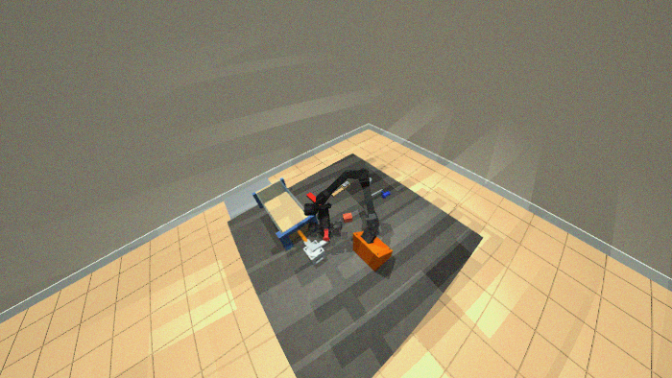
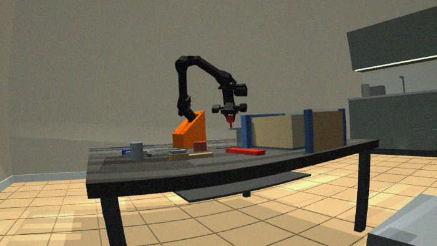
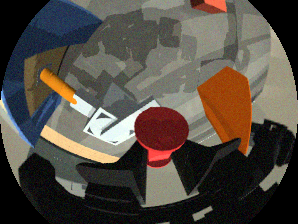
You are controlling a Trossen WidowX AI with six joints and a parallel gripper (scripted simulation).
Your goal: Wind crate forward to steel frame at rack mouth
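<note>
Right now the grey winch is 8 cm to the left of my gripper tip and 10 cm below it. Also, from my gripper tip: wooden-handled tool: 36 cm ahead, 38 cm to the right, 11 cm below; clear-panelled cubby: 42 cm ahead, 10 cm to the left, 1 cm below; flat red bar: 38 cm ahead, 15 cm to the right, 12 cm below.
</note>
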